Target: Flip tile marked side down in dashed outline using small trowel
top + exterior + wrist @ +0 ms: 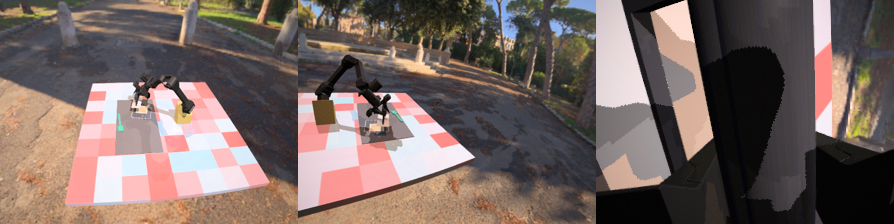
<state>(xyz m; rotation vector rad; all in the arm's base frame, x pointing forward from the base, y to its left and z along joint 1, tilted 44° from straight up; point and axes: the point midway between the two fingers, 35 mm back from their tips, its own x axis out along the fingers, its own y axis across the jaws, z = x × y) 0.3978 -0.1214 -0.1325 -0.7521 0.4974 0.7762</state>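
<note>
Now: gripper tip 20 mm past the grey mat, 210 mm to the right of it and 150 mm above it. Also, from my gripper tip: small trowel: 30 mm behind, 10 mm below; then green trowel-shaped tool: 110 mm ahead, 240 mm to the left, 130 mm below; then tan tile: 60 mm behind, 50 mm to the left, 130 mm below.
</note>
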